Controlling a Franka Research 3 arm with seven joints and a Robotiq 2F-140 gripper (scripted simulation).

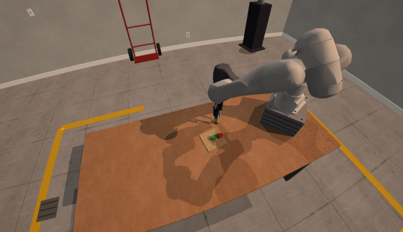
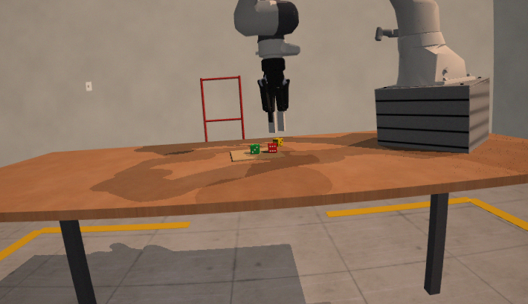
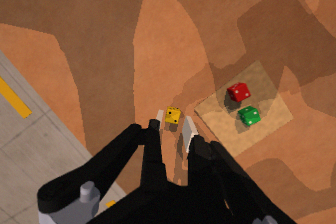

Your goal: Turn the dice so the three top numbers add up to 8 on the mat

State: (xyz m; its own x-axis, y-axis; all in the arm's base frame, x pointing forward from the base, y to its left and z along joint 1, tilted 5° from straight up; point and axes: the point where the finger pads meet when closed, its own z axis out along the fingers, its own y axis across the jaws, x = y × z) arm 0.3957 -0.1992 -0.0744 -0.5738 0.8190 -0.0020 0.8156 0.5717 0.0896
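Right now the yellow die is 70 mm below my hand. The rest, counted from my hand: green die 90 mm ahead, 110 mm to the left, 60 mm below; then red die 40 mm ahead, 110 mm to the left, 60 mm below; then tan mat 90 mm ahead, 100 mm to the left, 80 mm below.
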